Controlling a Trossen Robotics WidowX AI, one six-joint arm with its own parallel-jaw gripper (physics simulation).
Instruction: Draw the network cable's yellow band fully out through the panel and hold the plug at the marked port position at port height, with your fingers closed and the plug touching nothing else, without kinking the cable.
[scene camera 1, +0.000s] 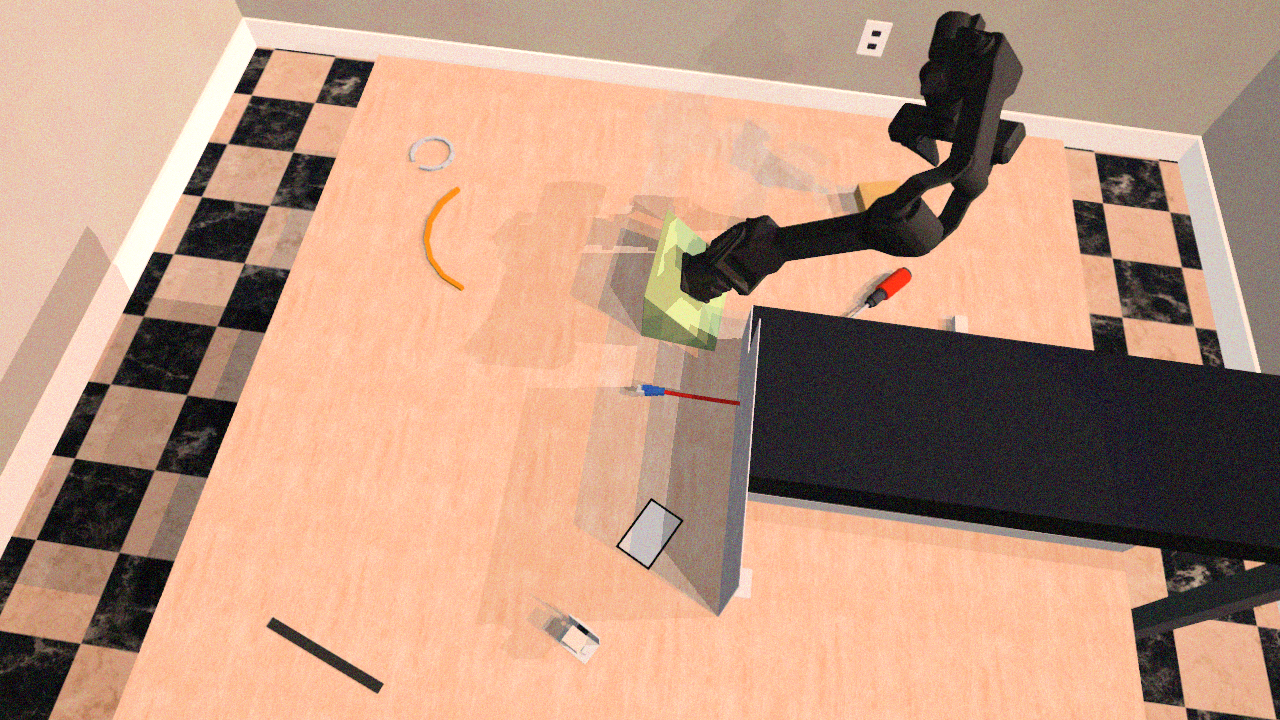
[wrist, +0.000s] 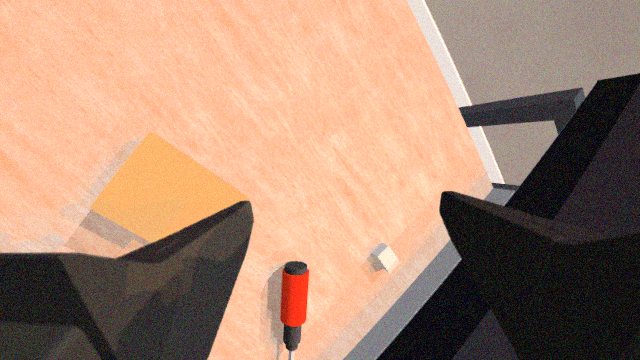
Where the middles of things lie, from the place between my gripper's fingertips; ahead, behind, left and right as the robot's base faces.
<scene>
I see the tan box (scene camera 1: 865, 194) 15 cm below my hand, 7 cm to the right of it and 4 cm behind it. Also, from my hand: red screwdriver (scene camera 1: 892, 284): 16 cm below, 14 cm ahead, 9 cm to the right; then black-outlined pale rectangle (scene camera 1: 653, 528): 55 cm ahead, 43 cm to the right, 17 cm below; then grey panel (scene camera 1: 733, 553): 53 cm ahead, 33 cm to the right, 7 cm below.
</scene>
